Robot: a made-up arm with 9 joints. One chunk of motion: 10 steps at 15 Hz.
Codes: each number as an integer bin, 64 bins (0 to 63) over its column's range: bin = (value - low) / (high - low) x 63, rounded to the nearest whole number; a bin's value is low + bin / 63 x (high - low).
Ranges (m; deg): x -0.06..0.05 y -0.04..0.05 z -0.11..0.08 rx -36..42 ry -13..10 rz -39..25
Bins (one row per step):
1: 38 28 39 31 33 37
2: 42 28 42 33 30 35
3: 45 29 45 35 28 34
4: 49 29 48 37 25 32
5: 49 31 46 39 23 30
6: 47 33 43 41 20 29
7: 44 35 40 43 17 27
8: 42 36 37 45 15 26
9: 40 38 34 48 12 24
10: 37 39 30 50 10 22
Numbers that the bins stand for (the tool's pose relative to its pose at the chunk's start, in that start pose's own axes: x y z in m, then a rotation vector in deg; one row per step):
1: 0.0063 0.0000 0.0076 2.38 -0.95 -1.41
2: 0.0133 0.0000 0.0167 4.86 -2.05 -3.44
3: 0.0186 0.0014 0.0257 7.33 -2.78 -4.46
4: 0.0256 0.0014 0.0348 9.81 -3.87 -6.49
5: 0.0256 0.0043 0.0287 12.29 -4.60 -8.52
6: 0.0221 0.0071 0.0197 14.76 -5.70 -9.54
7: 0.0168 0.0100 0.0106 17.24 -6.79 -11.57
8: 0.0133 0.0114 0.0016 19.71 -7.52 -12.59
9: 0.0098 0.0143 -0.0075 23.43 -8.62 -14.62
10: 0.0046 0.0157 -0.0195 25.90 -9.35 -16.65

